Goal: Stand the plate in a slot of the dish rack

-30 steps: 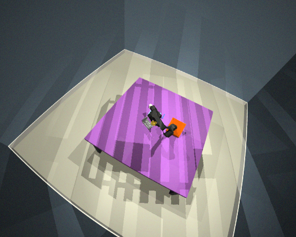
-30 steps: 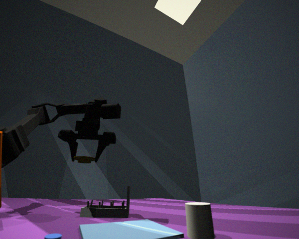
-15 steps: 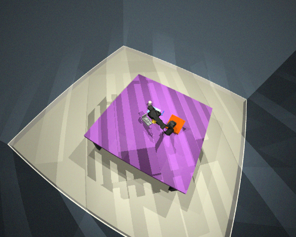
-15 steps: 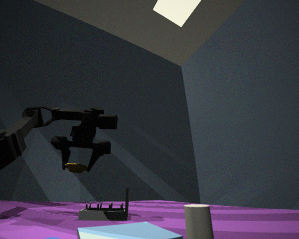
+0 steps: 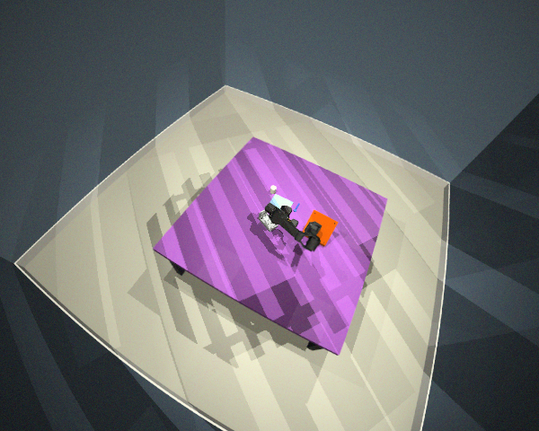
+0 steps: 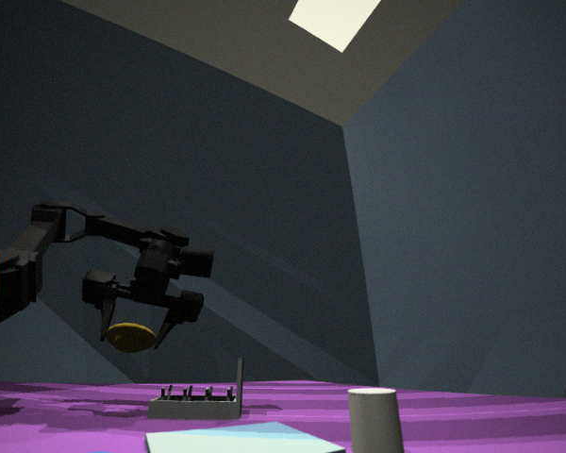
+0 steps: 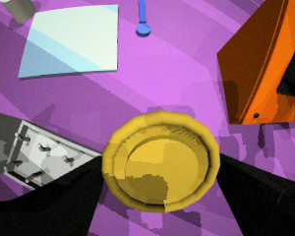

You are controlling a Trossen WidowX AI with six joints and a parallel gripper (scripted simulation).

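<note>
Now: the grey dish rack 110 mm ahead of my gripper tip, 20 mm to the left of it and 70 mm below it. From my gripper tip the other things lie so: light blue mat (120 mm ahead, 170 mm to the right, 90 mm below); then yellow plate (10 mm above); then blue spoon (10 mm ahead, 210 mm to the right, 90 mm below).
</note>
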